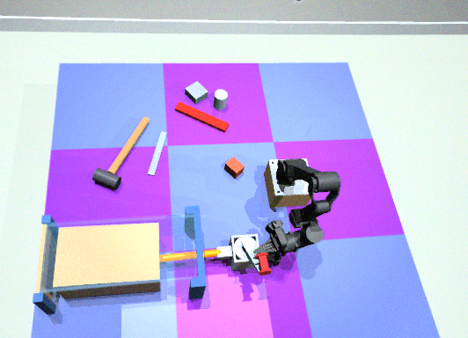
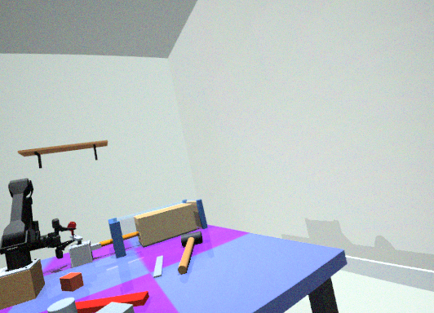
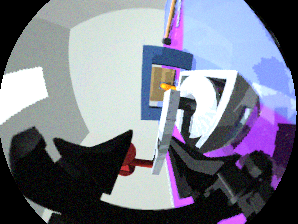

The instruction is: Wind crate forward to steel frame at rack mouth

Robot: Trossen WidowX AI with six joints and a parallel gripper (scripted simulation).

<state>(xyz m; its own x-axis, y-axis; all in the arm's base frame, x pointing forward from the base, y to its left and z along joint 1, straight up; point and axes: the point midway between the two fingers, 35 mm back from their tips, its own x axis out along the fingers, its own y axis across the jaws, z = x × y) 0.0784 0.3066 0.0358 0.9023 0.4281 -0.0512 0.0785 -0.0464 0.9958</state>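
Right now the red knob is 30 mm behind my gripper tip, 40 mm to the left of it and 30 mm above it. Also, from my gripper tip: winch handle (10 mm behind, 10 mm to the left, 10 mm below); winch (50 mm to the right, 110 mm below); grey strip (380 mm ahead, 410 mm to the right, 140 mm below).
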